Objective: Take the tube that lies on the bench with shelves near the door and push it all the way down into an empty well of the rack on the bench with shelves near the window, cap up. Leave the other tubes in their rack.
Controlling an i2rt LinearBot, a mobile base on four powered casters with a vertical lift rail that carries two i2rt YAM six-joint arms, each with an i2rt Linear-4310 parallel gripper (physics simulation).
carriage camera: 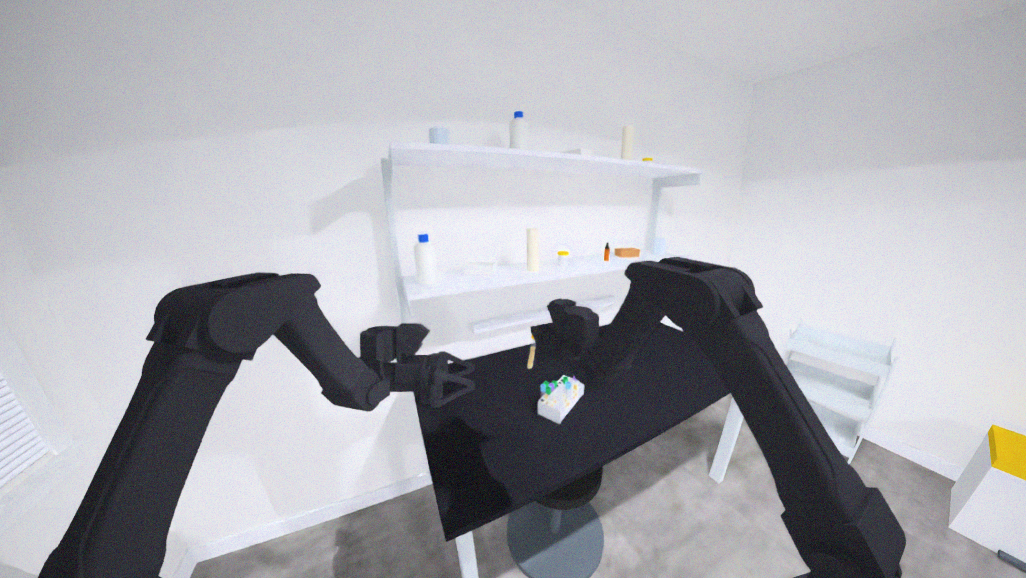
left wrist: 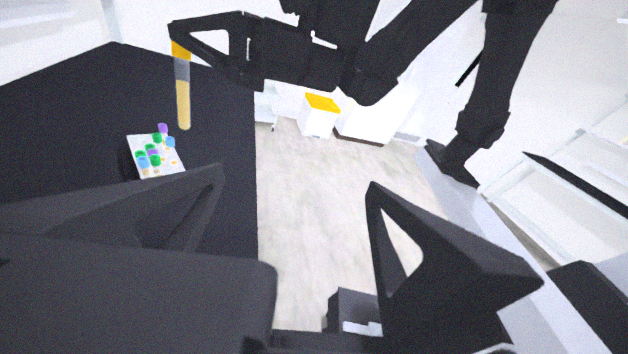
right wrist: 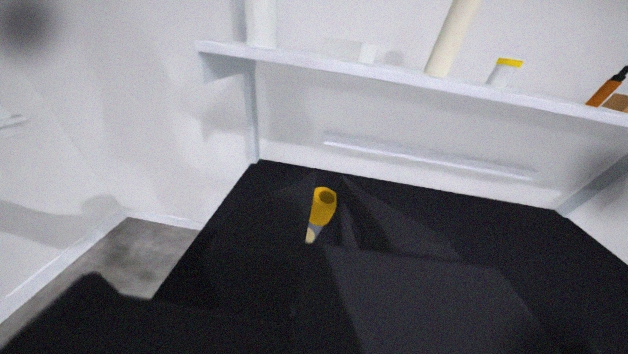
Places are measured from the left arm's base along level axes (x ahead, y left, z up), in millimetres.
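Where they show: left gripper, fingertip midpoint: (carriage camera: pixel 474 376) (left wrist: pixel 297 180); right gripper, fingertip midpoint: (carriage camera: pixel 533 328) (left wrist: pixel 170 29) (right wrist: pixel 327 181); right arm's base, origin of the base link: (left wrist: pixel 447 161).
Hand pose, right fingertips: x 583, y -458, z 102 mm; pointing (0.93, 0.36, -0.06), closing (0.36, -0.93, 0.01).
Observation:
Each offset is from my right fingertips to the top centre of the thing. Level surfaces: height alone.
My right gripper (carriage camera: pixel 534 336) (left wrist: pixel 170 29) (right wrist: pixel 327 181) is shut on a tube {6 mm left, 10 mm back, 4 mm down} (carriage camera: pixel 531 353) (left wrist: pixel 183 100) (right wrist: pixel 323 209) with a yellow-orange cap and tan contents. The tube hangs cap up, close to upright, in the air. The white rack {139 mm right, 179 mm ahead, 347 mm down} (carriage camera: pixel 552 410) (left wrist: pixel 134 142) stands on the black bench top {404 mm down} (carriage camera: pixel 646 402) (left wrist: pixel 75 120) (right wrist: pixel 500 220), holding several tubes with green, blue and purple caps. The held tube is apart from the rack, up and left of it in the carriage view. My left gripper (carriage camera: pixel 470 376) (left wrist: pixel 297 180) is open and empty, left of the rack in the carriage view.
Shelves (carriage camera: pixel 545 157) (right wrist: pixel 400 75) with bottles and jars rise behind the bench. A round-based stool (carriage camera: pixel 556 538) stands under its front edge. A pale cart (carriage camera: pixel 840 373) and a white bin with a yellow top (carriage camera: pixel 1008 448) (left wrist: pixel 322 102) stand to the right in the carriage view.

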